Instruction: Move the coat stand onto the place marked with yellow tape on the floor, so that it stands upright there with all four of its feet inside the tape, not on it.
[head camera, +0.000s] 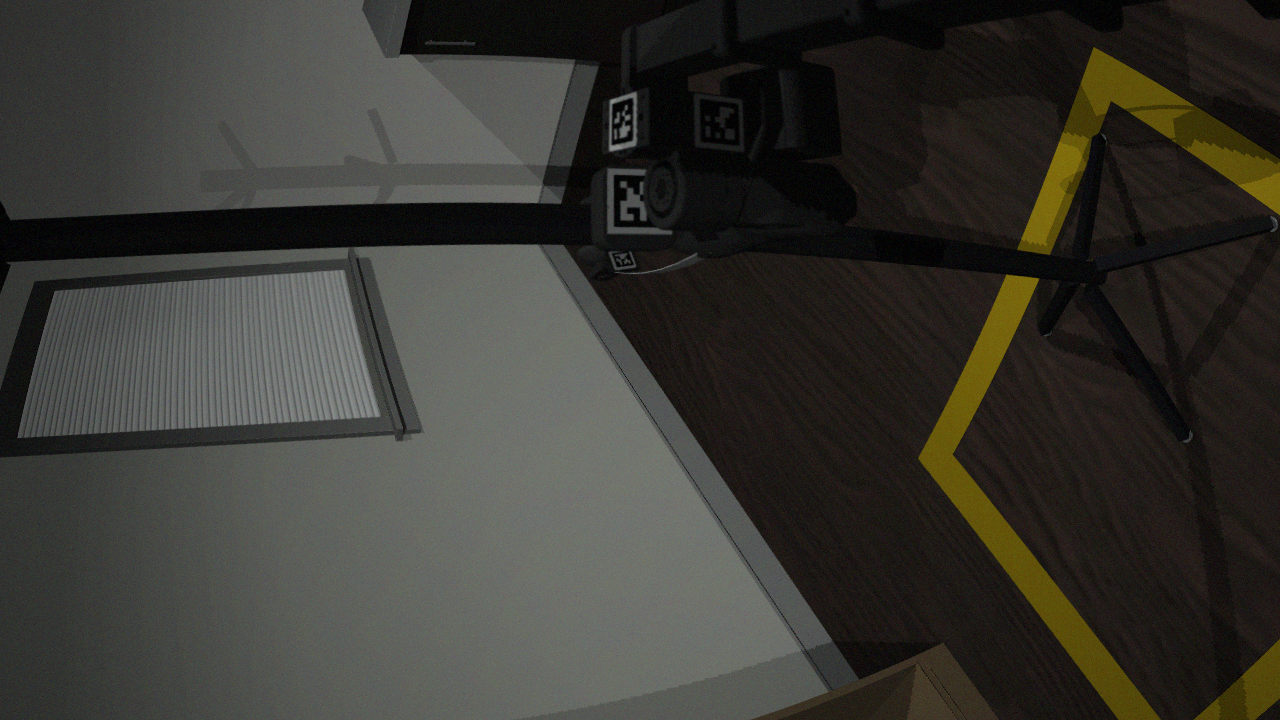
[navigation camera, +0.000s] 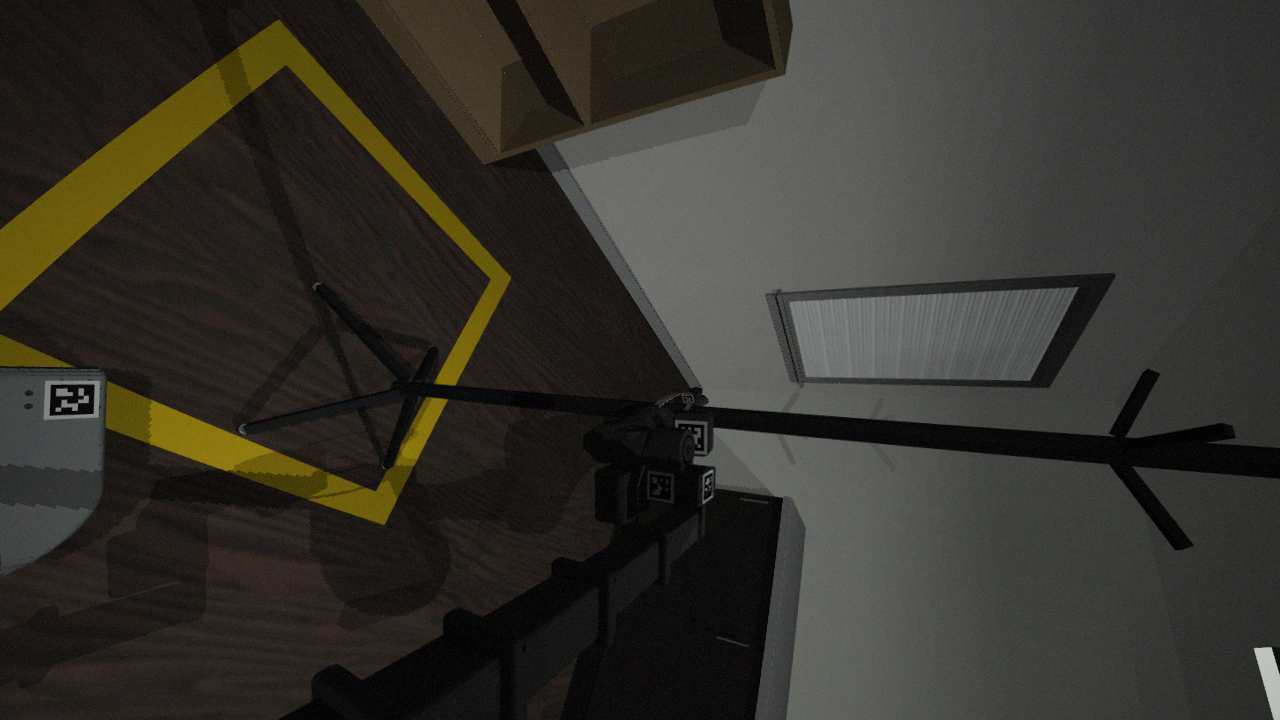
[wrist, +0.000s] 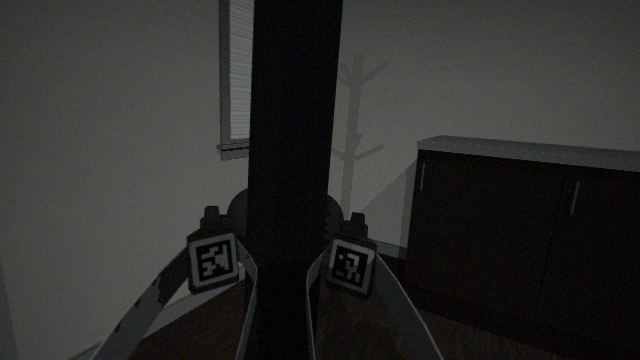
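Places are measured from the robot's base along level axes (x up, y right, z ahead), in metres.
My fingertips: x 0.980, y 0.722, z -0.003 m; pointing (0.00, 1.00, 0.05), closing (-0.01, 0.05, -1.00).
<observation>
Behind a point stands the place of what it marks.
The black coat stand (head camera: 402, 223) @(x 1.161, y 0.660, z -0.012 m) (navigation camera: 850, 428) @(x 1.219, y 0.662, z -0.010 m) (wrist: 297, 100) stands nearly upright, leaning slightly in the wrist view. My gripper (head camera: 604, 246) @(x 0.980, y 0.722, z -0.003 m) (navigation camera: 700, 407) @(x 0.980, y 0.722, z -0.003 m) (wrist: 286, 216) @(x 0.980, y 0.722, z -0.003 m) is shut on its pole, partway up. The yellow tape (head camera: 982, 358) @(x 0.001, y 1.071, z 0.194 m) (navigation camera: 391, 161) @(x 0.001, y 0.736, z 0.671 m) surrounds the base on the floor. Two feet lie inside it with a visible gap. The other two, one near a corner, are very close to the tape's inner edge; I cannot tell if they touch it. The feet look on or very near the floor. The wrist partly hides the grip in the head view.
A dark cabinet (head camera: 501, 26) @(x 0.603, y 2.091, z -0.590 m) (navigation camera: 680, 608) @(x 0.479, y 1.846, z -1.008 m) (wrist: 480, 225) stands by the wall beyond my arm (navigation camera: 537, 626) @(x 1.081, y 0.203, z -0.085 m). A wooden shelf unit (navigation camera: 782, 35) @(x 1.061, y 1.055, z 0.894 m) stands along the wall on the other side of the tape. A window (head camera: 205, 349) @(x 1.390, y 2.601, z 0.259 m) (navigation camera: 939, 331) @(x 1.543, y 2.546, z 0.291 m) is behind the stand. My base (navigation camera: 53, 465) @(x 0.160, y 0.112, z -0.103 m) overlaps the tape in view.
</observation>
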